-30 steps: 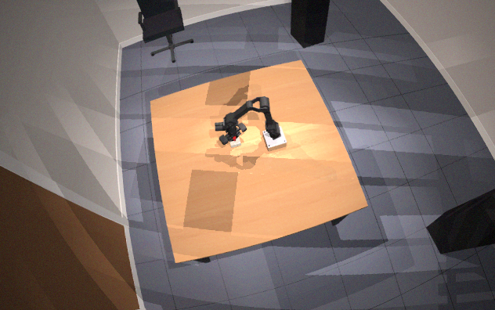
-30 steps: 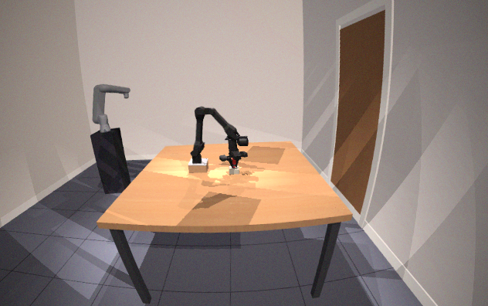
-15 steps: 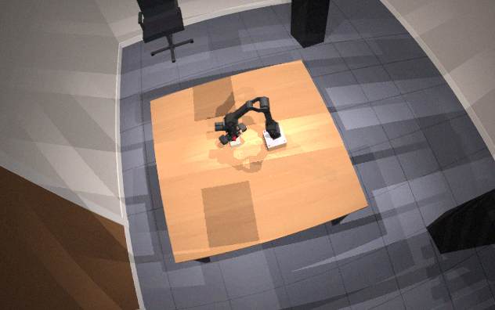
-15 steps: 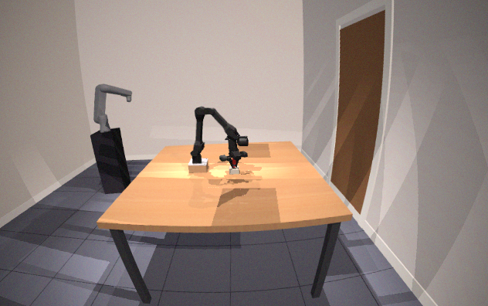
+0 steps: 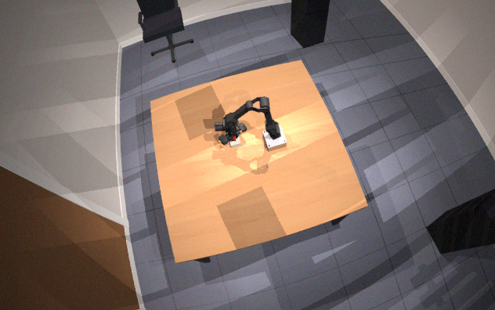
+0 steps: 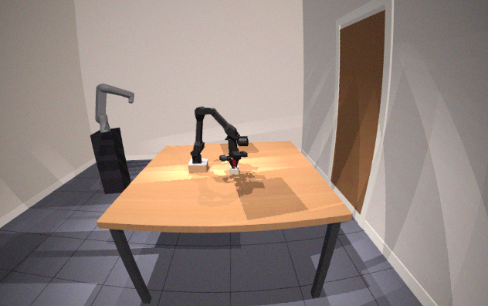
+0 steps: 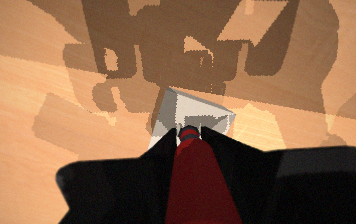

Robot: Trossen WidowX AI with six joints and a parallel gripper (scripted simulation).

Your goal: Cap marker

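Right now my gripper tip is 5 cm below the red cap. The rest, counted from my gripper tip: holder block 2 cm below.
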